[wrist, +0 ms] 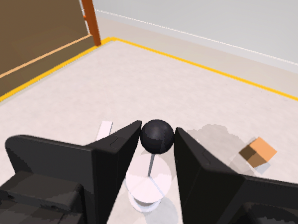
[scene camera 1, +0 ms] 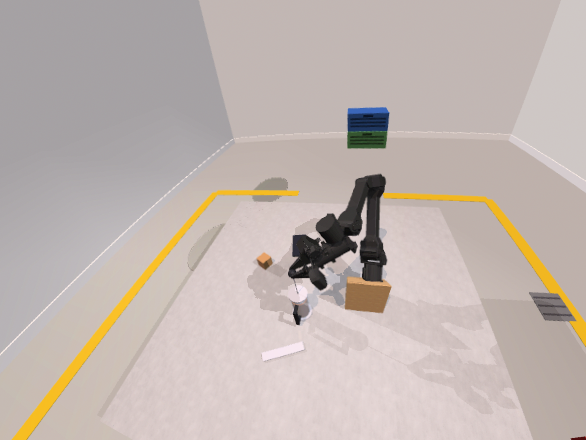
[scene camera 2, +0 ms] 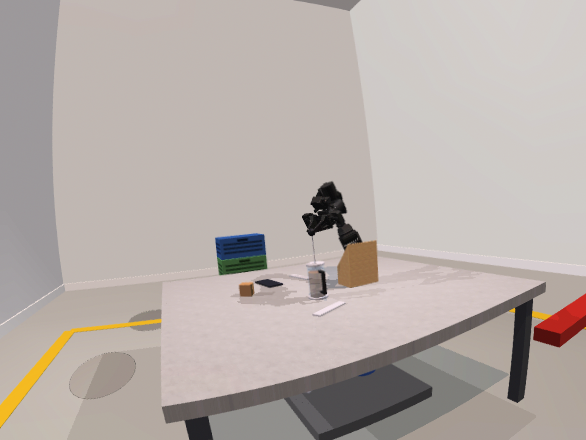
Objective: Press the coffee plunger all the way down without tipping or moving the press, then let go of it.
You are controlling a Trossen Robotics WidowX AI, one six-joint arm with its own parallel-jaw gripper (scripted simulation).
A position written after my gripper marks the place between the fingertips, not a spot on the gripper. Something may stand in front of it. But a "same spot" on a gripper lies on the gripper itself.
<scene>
My gripper shows in the wrist view, in scene camera 1 [290,273] and in scene camera 2. The same spot on my gripper: [wrist: 49,174] is [scene camera 2: 326,218].
</scene>
